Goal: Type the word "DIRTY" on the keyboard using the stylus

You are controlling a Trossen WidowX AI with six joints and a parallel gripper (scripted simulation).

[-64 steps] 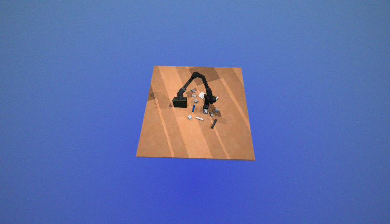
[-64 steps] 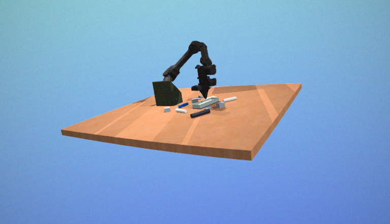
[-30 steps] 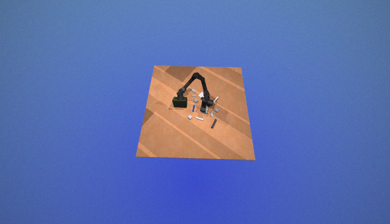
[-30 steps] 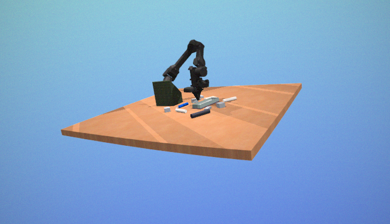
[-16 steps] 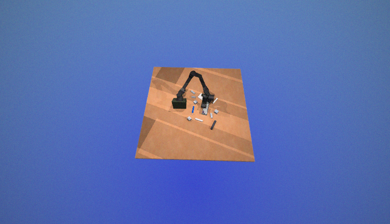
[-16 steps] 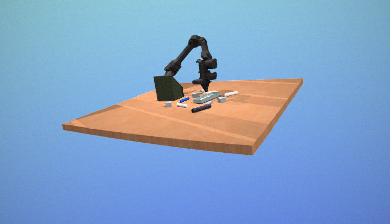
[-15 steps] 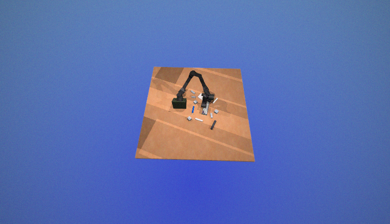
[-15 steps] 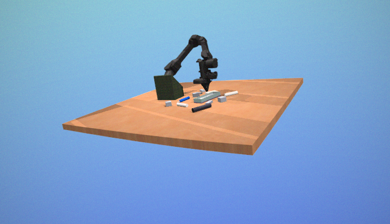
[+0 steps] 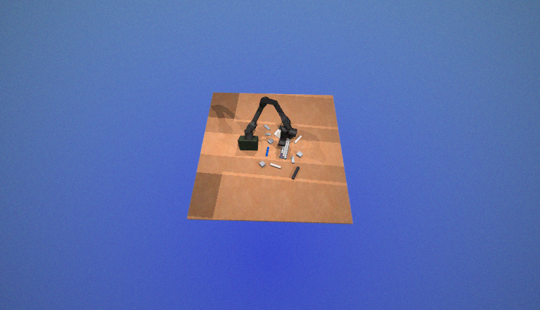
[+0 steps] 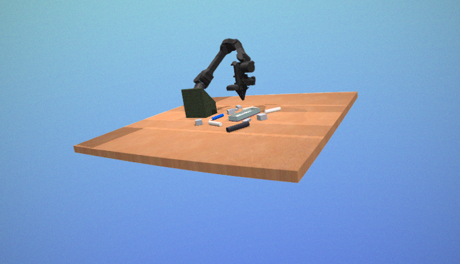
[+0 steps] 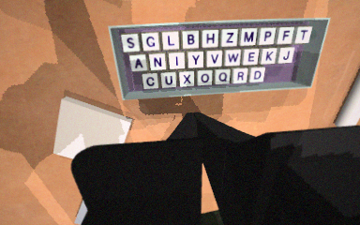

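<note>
Right now my gripper tip is 130 mm past the stylus, 120 mm to the left of it and 80 mm above it. From my gripper tip the other things lie so: black bar: 140 mm ahead, 260 mm to the right, 70 mm below; stylus tip: 130 mm behind, 150 mm to the right, 80 mm below; grey block: 160 mm behind, 220 mm to the right, 70 mm below.
</note>
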